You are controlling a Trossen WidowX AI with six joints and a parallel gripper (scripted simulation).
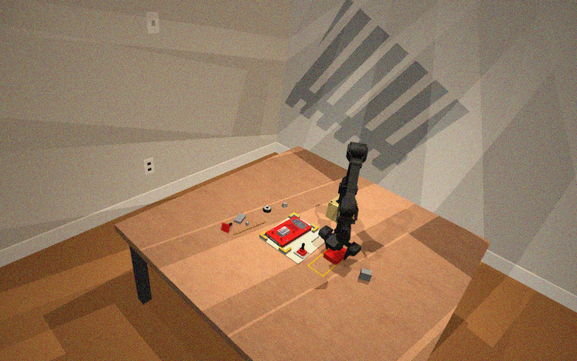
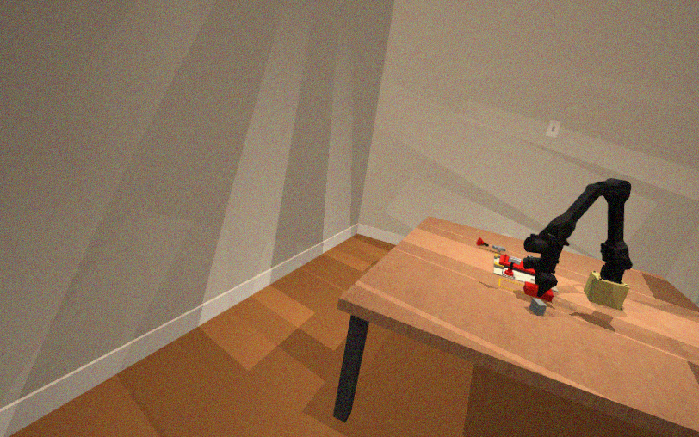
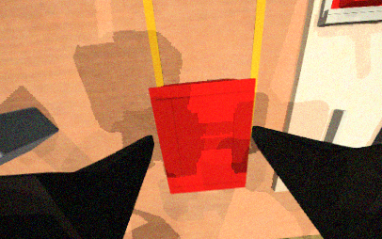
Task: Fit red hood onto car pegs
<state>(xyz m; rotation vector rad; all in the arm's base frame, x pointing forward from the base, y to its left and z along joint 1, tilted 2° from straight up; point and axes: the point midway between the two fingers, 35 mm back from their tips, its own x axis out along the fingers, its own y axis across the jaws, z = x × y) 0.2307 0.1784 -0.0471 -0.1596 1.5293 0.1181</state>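
Now: the grey engine block 120 mm ahead of my gripper tip, 220 mm to the right of it and 10 mm above it. Round my gripper tip: red hood 10 mm above; grey cube 10 mm behind, 160 mm to the left, 10 mm above; jig 80 mm ahead, 200 mm to the right.
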